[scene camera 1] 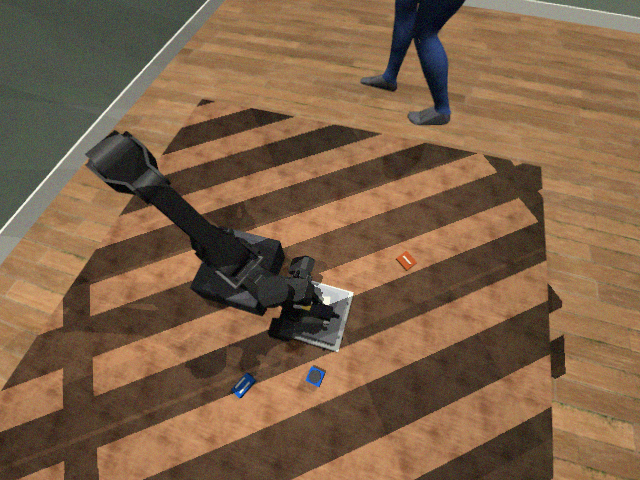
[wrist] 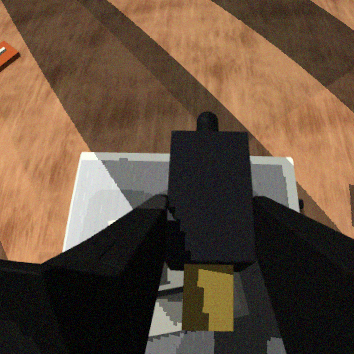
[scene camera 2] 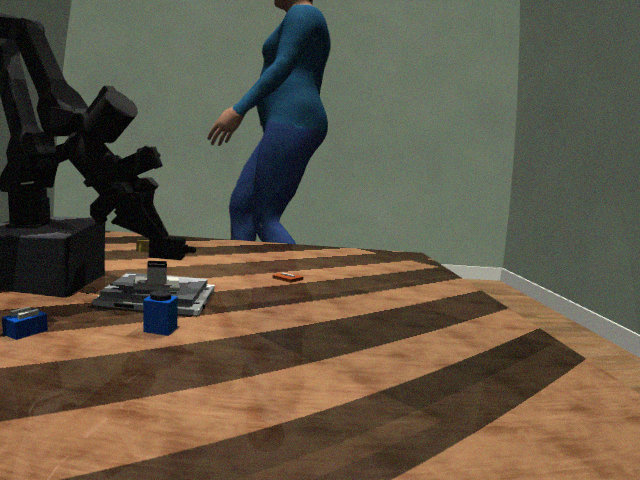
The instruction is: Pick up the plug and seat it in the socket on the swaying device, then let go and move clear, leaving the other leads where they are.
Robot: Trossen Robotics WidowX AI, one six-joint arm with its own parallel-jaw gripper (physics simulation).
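Note:
My gripper (scene camera 1: pixel 319 311) (scene camera 2: pixel 159 242) (wrist: pixel 209 207) is shut on a black plug (scene camera 1: pixel 326 313) (scene camera 2: pixel 173 249) (wrist: pixel 210 175). The plug has a gold end (scene camera 1: pixel 305 307) (scene camera 2: pixel 142 245) (wrist: pixel 218 300) towards the arm's base and a short round stub at its other end. It is held roughly level above the light grey device (scene camera 1: pixel 345 321) (scene camera 2: pixel 204 303) (wrist: pixel 95 175). An upright grey block (scene camera 2: pixel 156 273) rises from the device below the plug in scene camera 2, with a small gap between them. The socket opening cannot be made out clearly; fingers and plug hide part of the device.
A blue block with a silver top (scene camera 1: pixel 243 385) (scene camera 2: pixel 24 324) and a taller blue block with a round dark top (scene camera 1: pixel 315 376) (scene camera 2: pixel 160 317) stand near the device. A flat orange piece (scene camera 1: pixel 406 260) (scene camera 2: pixel 287 277) (wrist: pixel 7 57) lies farther off. A person (scene camera 1: pixel 433 62) (scene camera 2: pixel 289 87) stands beyond the table.

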